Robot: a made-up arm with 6 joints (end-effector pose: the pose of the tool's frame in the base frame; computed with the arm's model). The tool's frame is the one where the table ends. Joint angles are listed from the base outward.
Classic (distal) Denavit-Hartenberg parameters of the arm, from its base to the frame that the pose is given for. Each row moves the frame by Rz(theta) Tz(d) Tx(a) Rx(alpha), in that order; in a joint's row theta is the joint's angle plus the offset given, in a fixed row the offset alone. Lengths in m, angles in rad.
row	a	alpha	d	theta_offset
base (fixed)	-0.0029	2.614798	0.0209	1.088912
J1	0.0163	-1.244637	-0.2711	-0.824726
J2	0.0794	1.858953	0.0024	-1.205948
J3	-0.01	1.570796	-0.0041	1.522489
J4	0.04	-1.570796	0.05	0
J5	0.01	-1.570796	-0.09	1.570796
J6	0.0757	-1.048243	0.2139	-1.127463
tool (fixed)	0	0	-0.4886	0.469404
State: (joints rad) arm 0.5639 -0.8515 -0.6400 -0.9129 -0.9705 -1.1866
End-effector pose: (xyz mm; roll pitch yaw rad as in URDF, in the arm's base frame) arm -515.2 278.2 55.2 -0.9233 0.3187 -1.8561
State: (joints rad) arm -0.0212 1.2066 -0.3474 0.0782 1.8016 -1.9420
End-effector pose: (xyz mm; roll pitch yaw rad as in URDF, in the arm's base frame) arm 41.1 435.5 613.5 3.0501 0.4353 -0.2202
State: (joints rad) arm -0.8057 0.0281 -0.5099 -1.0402 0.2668 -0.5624
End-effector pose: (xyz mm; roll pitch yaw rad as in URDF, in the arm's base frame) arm -439.6 -85.0 -187.8 0.3589 0.5233 0.4006
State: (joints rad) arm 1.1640 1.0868 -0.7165 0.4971 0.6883 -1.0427
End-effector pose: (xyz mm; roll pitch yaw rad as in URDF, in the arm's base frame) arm 348.0 427.8 373.5 -1.6600 1.4578 1.6866
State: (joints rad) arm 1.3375 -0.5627 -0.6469 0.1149 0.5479 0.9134
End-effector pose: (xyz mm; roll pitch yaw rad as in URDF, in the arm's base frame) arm -418.9 -39.6 106.8 -1.0125 -1.1329 -1.3307
